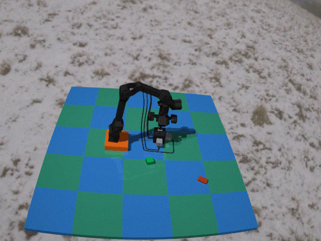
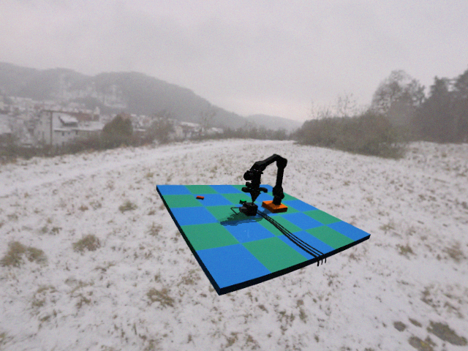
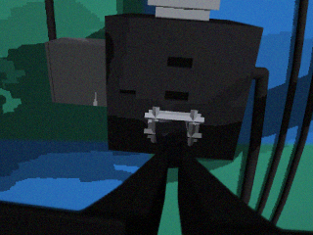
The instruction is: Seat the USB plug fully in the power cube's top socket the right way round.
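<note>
Right now my gripper tip is 2 cm above the dark USB plug. The rest, counted from my gripper tip: red block: 28 cm ahead, 34 cm to the right, 10 cm below; green block: 5 cm behind, 23 cm to the right, 9 cm below; silver-framed socket: 4 cm below.
</note>
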